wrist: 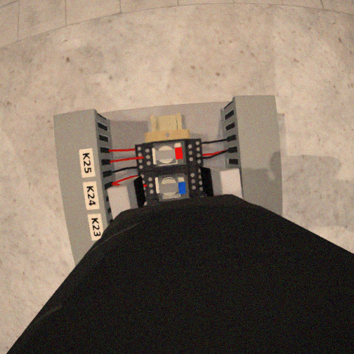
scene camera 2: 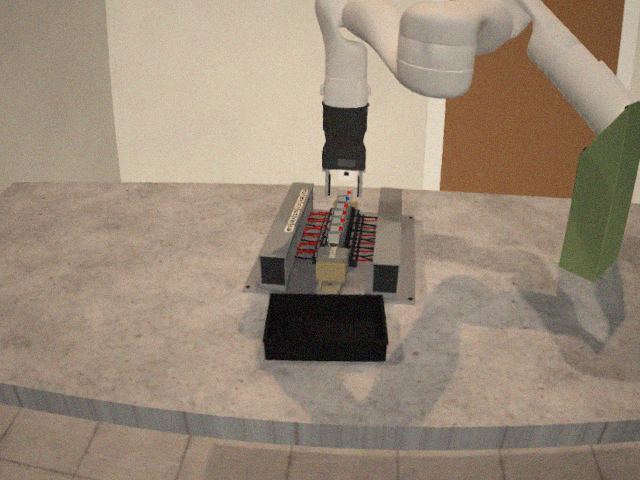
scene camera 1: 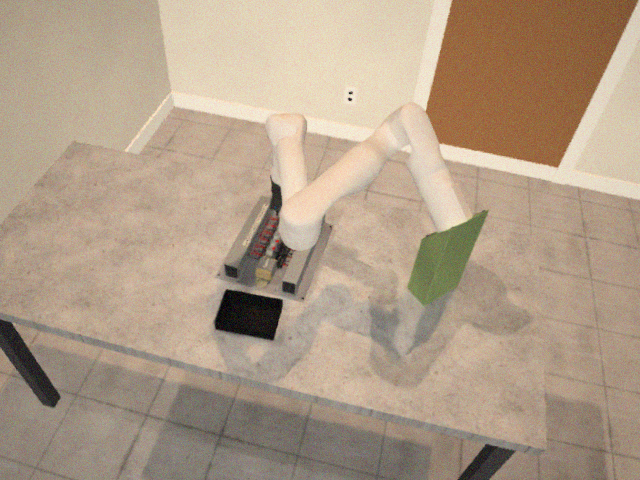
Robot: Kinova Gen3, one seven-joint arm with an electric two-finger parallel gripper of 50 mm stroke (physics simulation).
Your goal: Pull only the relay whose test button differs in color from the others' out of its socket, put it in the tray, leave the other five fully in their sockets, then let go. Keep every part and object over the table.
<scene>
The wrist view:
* my gripper: 172, 183
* red-button relay: 172, 153
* grey base plate: 127, 127
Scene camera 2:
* my gripper: 343, 194
</scene>
